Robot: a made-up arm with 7 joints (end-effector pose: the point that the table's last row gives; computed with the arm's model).
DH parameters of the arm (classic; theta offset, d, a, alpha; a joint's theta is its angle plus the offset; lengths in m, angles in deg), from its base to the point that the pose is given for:
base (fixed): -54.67 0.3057 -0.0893 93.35
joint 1: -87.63 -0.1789 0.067 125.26
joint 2: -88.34 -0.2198 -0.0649 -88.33
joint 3: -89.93 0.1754 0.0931 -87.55
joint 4: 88.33 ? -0.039 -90
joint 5: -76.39 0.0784 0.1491 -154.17
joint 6: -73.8 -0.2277 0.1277 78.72
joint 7: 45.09 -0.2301 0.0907 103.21
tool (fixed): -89.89 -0.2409 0 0
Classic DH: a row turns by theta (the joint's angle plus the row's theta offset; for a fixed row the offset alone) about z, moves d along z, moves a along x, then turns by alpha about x.
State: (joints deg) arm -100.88 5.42 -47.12 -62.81 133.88 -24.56 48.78
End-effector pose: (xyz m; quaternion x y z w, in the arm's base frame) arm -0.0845 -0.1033 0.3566 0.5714 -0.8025 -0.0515 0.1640
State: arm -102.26 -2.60 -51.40 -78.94 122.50 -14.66 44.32
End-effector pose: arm -0.1345 -0.0227 0.5169 0.4735 -0.8201 0.1691 0.2733
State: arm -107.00 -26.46 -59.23 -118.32 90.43 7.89 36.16
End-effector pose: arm -0.1233 0.3870 0.6722 0.0068 -0.6198 0.4059 0.6715
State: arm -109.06 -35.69 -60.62 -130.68 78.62 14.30 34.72
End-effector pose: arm -0.0262 0.4825 0.6424 -0.1640 -0.4832 0.3449 0.7878
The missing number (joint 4, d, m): 0.1086
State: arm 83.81 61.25 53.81 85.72 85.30 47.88 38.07
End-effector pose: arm -0.1480 -0.3542 0.5621 0.0385 -0.7256 -0.2168 0.6520
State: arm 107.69 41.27 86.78 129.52 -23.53 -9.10 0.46
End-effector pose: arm -0.1475 -0.1990 0.9362 0.4166 -0.4686 0.6807 0.3788
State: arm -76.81 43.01 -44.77 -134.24 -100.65 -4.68 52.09
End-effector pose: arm 0.1517 -0.0734 0.0831 -0.4409 0.5379 0.0304 0.7179
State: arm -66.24 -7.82 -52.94 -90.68 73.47 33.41 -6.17
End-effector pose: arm -0.1329 0.4246 0.4738 0.2240 -0.1338 0.6451 0.7182
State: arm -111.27 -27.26 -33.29 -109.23 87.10 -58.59 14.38
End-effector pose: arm -0.1373 0.2355 0.6152 0.3909 -0.7055 0.4998 0.3156
